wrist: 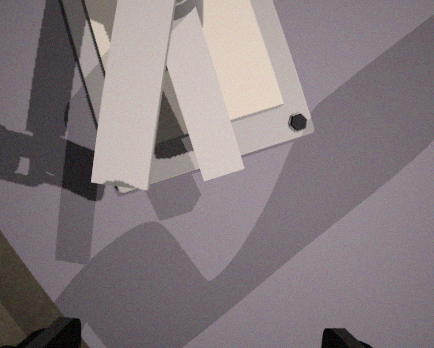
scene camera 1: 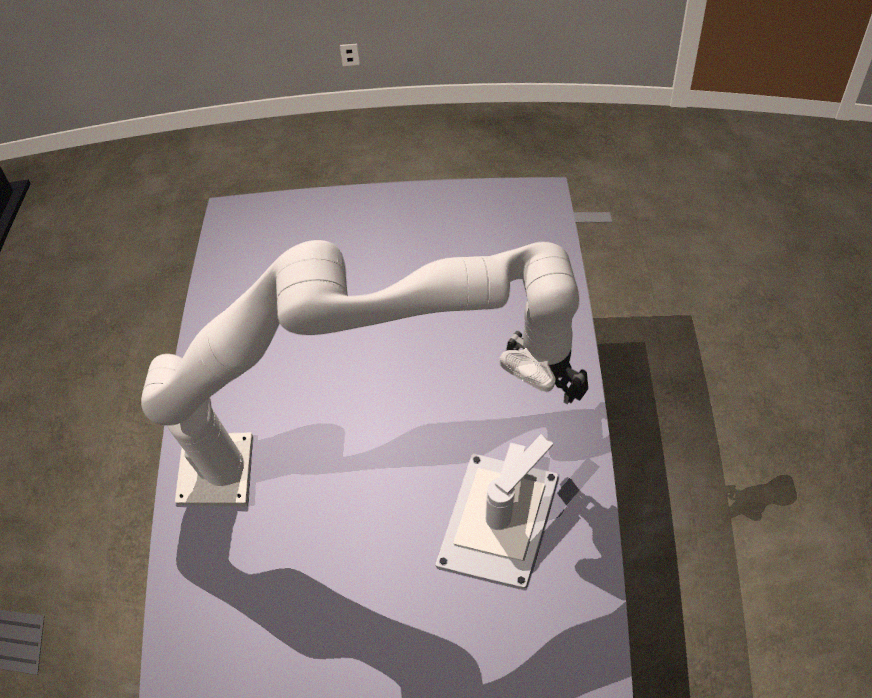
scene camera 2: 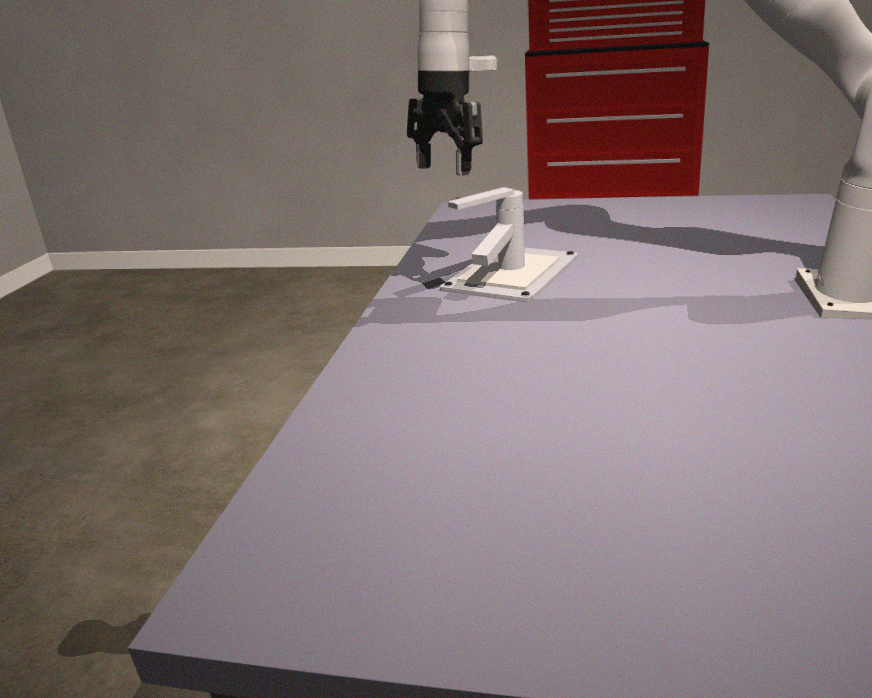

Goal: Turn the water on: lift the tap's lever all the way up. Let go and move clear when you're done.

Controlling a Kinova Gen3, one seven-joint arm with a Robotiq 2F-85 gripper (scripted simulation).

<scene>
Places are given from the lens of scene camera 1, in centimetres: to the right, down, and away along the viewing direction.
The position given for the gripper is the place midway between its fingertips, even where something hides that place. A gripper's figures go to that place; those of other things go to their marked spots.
gripper (scene camera 1: 546,385): 18, 6, 134
lever (scene camera 1: 541,445): 18, 16, 136
</scene>
